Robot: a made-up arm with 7 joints. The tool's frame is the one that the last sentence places. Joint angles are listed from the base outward.
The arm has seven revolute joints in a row. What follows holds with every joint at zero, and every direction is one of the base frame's.
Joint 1 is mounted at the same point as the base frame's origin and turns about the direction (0.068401, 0.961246, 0.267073), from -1.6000 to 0.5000 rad.
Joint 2 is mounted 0.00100 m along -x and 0.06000 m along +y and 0.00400 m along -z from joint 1 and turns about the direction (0.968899, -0.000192, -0.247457), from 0.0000 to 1.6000 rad.
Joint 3 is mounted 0.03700 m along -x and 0.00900 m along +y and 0.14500 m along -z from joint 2 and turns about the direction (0.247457, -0.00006, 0.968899), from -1.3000 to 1.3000 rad.
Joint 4 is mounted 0.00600 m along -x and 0.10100 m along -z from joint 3 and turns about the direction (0.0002, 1, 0.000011), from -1.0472 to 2.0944 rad.
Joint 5 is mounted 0.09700 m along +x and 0.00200 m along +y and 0.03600 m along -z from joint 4 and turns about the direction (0.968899, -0.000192, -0.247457), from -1.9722 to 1.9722 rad.
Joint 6 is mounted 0.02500 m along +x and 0.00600 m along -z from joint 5 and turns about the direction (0.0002, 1, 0.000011), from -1.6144 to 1.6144 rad.
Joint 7 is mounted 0.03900 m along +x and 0.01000 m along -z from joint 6 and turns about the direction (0.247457, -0.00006, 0.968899), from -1.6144 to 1.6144 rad.
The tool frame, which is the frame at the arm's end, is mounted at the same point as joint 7; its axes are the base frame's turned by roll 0.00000, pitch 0.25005 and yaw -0.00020 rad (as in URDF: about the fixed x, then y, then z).
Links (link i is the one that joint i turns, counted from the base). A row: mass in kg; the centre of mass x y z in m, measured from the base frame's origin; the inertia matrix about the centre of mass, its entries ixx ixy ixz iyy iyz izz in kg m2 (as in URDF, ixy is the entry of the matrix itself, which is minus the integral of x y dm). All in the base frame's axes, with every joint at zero. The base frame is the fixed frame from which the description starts. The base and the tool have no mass.
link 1: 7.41; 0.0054 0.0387 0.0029; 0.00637 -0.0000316 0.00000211 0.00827 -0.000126 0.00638
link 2: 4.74; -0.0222 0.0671 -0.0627; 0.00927 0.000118 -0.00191 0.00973 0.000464 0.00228
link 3: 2.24; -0.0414 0.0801 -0.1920; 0.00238 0 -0.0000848 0.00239 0 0.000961
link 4: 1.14; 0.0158 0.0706 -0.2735; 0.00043 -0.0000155 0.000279 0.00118 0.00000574 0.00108
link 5: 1.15; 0.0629 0.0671 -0.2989; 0.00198 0 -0.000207 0.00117 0 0.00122
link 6: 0.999; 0.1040 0.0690 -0.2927; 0.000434 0 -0.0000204 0.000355 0 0.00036
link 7: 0.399; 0.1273 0.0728 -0.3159; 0.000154 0 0.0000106 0.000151 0 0.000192
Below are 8 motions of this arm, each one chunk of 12 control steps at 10 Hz.
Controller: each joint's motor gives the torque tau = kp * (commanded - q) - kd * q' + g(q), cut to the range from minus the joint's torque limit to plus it. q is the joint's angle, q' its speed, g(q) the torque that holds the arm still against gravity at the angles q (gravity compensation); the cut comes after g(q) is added. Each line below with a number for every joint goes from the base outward.
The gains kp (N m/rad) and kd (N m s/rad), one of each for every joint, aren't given. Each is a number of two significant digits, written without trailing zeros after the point. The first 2 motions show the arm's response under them.
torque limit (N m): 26 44 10 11 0.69 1.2 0.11
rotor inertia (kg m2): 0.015 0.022 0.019 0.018 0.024 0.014 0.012
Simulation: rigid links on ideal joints. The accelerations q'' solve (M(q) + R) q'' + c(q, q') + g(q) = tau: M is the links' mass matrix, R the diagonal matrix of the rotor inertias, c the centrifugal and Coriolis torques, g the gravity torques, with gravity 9.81 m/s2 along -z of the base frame. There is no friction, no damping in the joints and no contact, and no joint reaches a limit. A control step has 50 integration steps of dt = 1/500 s. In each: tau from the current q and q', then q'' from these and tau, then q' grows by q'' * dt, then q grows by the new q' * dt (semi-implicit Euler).
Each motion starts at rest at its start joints. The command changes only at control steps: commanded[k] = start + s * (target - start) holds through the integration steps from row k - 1 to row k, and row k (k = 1, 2, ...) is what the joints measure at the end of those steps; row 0 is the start. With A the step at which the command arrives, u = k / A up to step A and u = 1 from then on. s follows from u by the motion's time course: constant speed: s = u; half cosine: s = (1 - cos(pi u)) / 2; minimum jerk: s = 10 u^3 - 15 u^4 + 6 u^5; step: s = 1 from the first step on.
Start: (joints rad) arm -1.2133 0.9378 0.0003 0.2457 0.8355 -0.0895 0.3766
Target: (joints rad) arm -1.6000 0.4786 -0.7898 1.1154 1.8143 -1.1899 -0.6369
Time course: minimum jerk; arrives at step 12
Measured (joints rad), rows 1 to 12:
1: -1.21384 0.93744 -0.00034 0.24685 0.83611 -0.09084 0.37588
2: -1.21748 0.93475 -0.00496 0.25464 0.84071 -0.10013 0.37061
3: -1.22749 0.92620 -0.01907 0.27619 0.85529 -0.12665 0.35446
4: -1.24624 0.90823 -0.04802 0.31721 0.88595 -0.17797 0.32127
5: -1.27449 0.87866 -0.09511 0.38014 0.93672 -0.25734 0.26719
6: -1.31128 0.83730 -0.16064 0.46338 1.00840 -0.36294 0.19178
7: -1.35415 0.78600 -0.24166 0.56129 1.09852 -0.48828 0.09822
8: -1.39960 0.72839 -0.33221 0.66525 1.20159 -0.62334 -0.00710
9: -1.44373 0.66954 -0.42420 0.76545 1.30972 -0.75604 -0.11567
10: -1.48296 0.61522 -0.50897 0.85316 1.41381 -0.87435 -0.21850
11: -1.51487 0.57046 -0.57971 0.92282 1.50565 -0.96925 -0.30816
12: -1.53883 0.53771 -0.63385 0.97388 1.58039 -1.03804 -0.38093
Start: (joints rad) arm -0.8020 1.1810 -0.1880 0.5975 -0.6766 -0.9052 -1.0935
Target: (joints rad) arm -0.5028 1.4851 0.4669 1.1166 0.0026 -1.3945 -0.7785
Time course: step
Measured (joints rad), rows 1 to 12:
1: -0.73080 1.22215 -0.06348 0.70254 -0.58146 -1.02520 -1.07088
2: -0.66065 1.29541 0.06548 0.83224 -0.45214 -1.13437 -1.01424
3: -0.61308 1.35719 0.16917 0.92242 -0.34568 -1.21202 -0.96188
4: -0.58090 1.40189 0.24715 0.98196 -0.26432 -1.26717 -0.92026
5: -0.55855 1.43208 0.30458 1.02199 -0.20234 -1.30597 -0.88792
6: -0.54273 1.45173 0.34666 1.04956 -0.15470 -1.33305 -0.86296
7: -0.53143 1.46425 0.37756 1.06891 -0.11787 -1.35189 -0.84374
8: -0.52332 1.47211 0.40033 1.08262 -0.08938 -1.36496 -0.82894
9: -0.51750 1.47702 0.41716 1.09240 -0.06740 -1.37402 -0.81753
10: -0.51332 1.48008 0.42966 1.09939 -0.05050 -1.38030 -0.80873
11: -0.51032 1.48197 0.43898 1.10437 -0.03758 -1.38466 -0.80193
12: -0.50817 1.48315 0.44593 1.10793 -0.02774 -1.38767 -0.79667
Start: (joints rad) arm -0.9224 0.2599 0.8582 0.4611 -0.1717 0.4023 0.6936
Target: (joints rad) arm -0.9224 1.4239 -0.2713 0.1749 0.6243 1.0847 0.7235
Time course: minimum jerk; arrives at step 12
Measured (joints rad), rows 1 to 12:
1: -0.92227 0.26098 0.85672 0.46110 -0.17131 0.40339 0.69363
2: -0.92155 0.26877 0.84683 0.46069 -0.16828 0.41067 0.69379
3: -0.92011 0.29247 0.81997 0.45793 -0.15806 0.43029 0.69425
4: -0.91831 0.34096 0.76976 0.44999 -0.13559 0.46625 0.69508
5: -0.91672 0.41954 0.69394 0.43443 -0.09711 0.51925 0.69628
6: -0.91590 0.52799 0.59494 0.41035 -0.04120 0.58682 0.69787
7: -0.91623 0.66016 0.47939 0.37877 0.03103 0.66417 0.69994
8: -0.91780 0.80501 0.35672 0.34256 0.11604 0.74523 0.70260
9: -0.92027 0.94883 0.23728 0.30563 0.20812 0.82353 0.70585
10: -0.92303 1.07825 0.13041 0.27192 0.29989 0.89306 0.70944
11: -0.92543 1.18334 0.04236 0.24433 0.38357 0.94932 0.71298
12: -0.92703 1.26052 -0.02595 0.22385 0.45301 0.99083 0.71607

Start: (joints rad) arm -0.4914 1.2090 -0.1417 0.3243 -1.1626 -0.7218 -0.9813
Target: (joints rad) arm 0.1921 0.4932 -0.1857 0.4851 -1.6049 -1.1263 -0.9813
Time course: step
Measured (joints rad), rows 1 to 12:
1: -0.34797 1.08679 -0.07849 0.33711 -1.21647 -0.84255 -0.97611
2: -0.19872 0.91583 -0.10530 0.39165 -1.30661 -0.92626 -0.97374
3: -0.08120 0.77501 -0.14340 0.43430 -1.38505 -0.97716 -0.97430
4: 0.00565 0.67540 -0.17126 0.46128 -1.44541 -1.01523 -0.97580
5: 0.06701 0.60939 -0.18762 0.47681 -1.49019 -1.04497 -0.97726
6: 0.10902 0.56694 -0.19566 0.48508 -1.52290 -1.06776 -0.97839
7: 0.13721 0.54001 -0.19863 0.48900 -1.54654 -1.08474 -0.97918
8: 0.15592 0.52300 -0.19882 0.49046 -1.56347 -1.09708 -0.97973
9: 0.16826 0.51225 -0.19768 0.49062 -1.57552 -1.10591 -0.98012
10: 0.17637 0.50544 -0.19601 0.49015 -1.58406 -1.11214 -0.98039
11: 0.18171 0.50111 -0.19425 0.48943 -1.59010 -1.11651 -0.98060
12: 0.18523 0.49834 -0.19263 0.48866 -1.59437 -1.11955 -0.98075

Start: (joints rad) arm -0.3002 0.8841 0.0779 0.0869 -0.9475 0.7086 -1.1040
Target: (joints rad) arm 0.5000 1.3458 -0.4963 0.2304 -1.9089 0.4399 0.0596
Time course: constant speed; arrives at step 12
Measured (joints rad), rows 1 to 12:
1: -0.28563 0.89386 0.06658 0.08662 -0.95905 0.70066 -1.08957
2: -0.25556 0.91204 0.04664 0.09049 -0.98563 0.68851 -1.05727
3: -0.21424 0.93599 0.01990 0.09767 -1.02442 0.67378 -1.01053
4: -0.16506 0.96393 -0.01216 0.10696 -1.07276 0.65716 -0.95252
5: -0.11046 0.99469 -0.04829 0.11754 -1.12853 0.63912 -0.88578
6: -0.05210 1.02749 -0.08749 0.12887 -1.19005 0.62001 -0.81226
7: 0.00885 1.06175 -0.12899 0.14061 -1.25601 0.60007 -0.73348
8: 0.07158 1.09709 -0.17221 0.15257 -1.32535 0.57951 -0.65064
9: 0.13556 1.13322 -0.21670 0.16462 -1.39729 0.55849 -0.56463
10: 0.20039 1.16993 -0.26214 0.17670 -1.47120 0.53712 -0.47618
11: 0.26581 1.20707 -0.30828 0.18877 -1.54660 0.51550 -0.38583
12: 0.33165 1.24451 -0.35494 0.20080 -1.62315 0.49368 -0.29401

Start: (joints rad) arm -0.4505 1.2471 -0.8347 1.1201 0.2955 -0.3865 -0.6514
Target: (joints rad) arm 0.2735 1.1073 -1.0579 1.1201 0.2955 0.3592 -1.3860
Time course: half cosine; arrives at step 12
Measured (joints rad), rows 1 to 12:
1: -0.44776 1.24686 -0.83506 1.11962 0.29521 -0.38335 -0.65309
2: -0.43691 1.24552 -0.83705 1.11851 0.29435 -0.37114 -0.66039
3: -0.41381 1.24198 -0.84220 1.11728 0.29315 -0.34565 -0.67707
4: -0.37661 1.23545 -0.85144 1.11617 0.29201 -0.30519 -0.70543
5: -0.32543 1.22560 -0.86506 1.11525 0.29126 -0.25017 -0.74619
6: -0.26210 1.21262 -0.88279 1.11456 0.29103 -0.18277 -0.79860
7: -0.18970 1.19715 -0.90386 1.11413 0.29129 -0.10650 -0.86065
8: -0.11226 1.18020 -0.92714 1.11404 0.29184 -0.02580 -0.92933
9: -0.03440 1.16303 -0.95124 1.11438 0.29237 0.05439 -1.00088
10: 0.03908 1.14694 -0.97465 1.11520 0.29260 0.12907 -1.07114
11: 0.10346 1.13314 -0.99587 1.11651 0.29233 0.19346 -1.13589
12: 0.15455 1.12258 -1.01351 1.11819 0.29151 0.24342 -1.19113

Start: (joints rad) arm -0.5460 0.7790 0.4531 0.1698 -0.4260 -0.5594 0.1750
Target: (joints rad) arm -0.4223 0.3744 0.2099 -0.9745 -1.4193 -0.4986 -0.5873
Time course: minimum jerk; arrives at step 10
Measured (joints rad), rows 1 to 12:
1: -0.54568 0.77832 0.45291 0.16740 -0.42704 -0.55916 0.17408
2: -0.54366 0.77361 0.45133 0.15143 -0.43466 -0.55770 0.16756
3: -0.53855 0.75999 0.44572 0.10821 -0.45801 -0.55438 0.14824
4: -0.52973 0.73368 0.43332 0.02928 -0.50534 -0.54894 0.11021
5: -0.51749 0.69376 0.41258 -0.08510 -0.58015 -0.54159 0.05140
6: -0.50280 0.64276 0.38398 -0.22604 -0.67973 -0.53297 -0.02548
7: -0.48704 0.58624 0.35033 -0.37841 -0.79569 -0.52411 -0.11350
8: -0.47175 0.53144 0.31629 -0.52449 -0.91588 -0.51620 -0.20318
9: -0.45837 0.48506 0.28668 -0.64861 -1.02753 -0.51017 -0.28505
10: -0.44782 0.45057 0.26426 -0.74278 -1.12129 -0.50620 -0.35286
11: -0.44007 0.42668 0.24859 -0.81044 -1.19494 -0.50366 -0.40604
12: -0.43457 0.41038 0.23773 -0.85848 -1.25108 -0.50202 -0.44716

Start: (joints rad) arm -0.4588 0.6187 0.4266 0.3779 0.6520 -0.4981 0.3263
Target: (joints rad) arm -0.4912 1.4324 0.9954 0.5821 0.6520 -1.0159 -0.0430
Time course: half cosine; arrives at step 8
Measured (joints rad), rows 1 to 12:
1: -0.45900 0.62386 0.42886 0.38074 0.65216 -0.50378 0.32394
2: -0.45978 0.64584 0.44004 0.39047 0.65286 -0.52424 0.31456
3: -0.46138 0.69455 0.46756 0.40849 0.65438 -0.56324 0.29494
4: -0.46390 0.77286 0.51484 0.43416 0.65675 -0.61916 0.26456
5: -0.46728 0.87607 0.58023 0.46484 0.65959 -0.68653 0.22534
6: -0.47148 0.99340 0.65730 0.49587 0.66195 -0.75763 0.18118
7: -0.47633 1.11025 0.73627 0.52172 0.66240 -0.82400 0.13720
8: -0.48126 1.21096 0.80619 0.53786 0.65969 -0.87743 0.09882
9: -0.48541 1.28652 0.86038 0.54594 0.65443 -0.91632 0.06847
10: -0.48826 1.33855 0.89950 0.55125 0.64905 -0.94464 0.04484
11: -0.48997 1.37284 0.92717 0.55600 0.64526 -0.96519 0.02623
12: -0.49089 1.39490 0.94665 0.56054 0.64336 -0.97997 0.01148

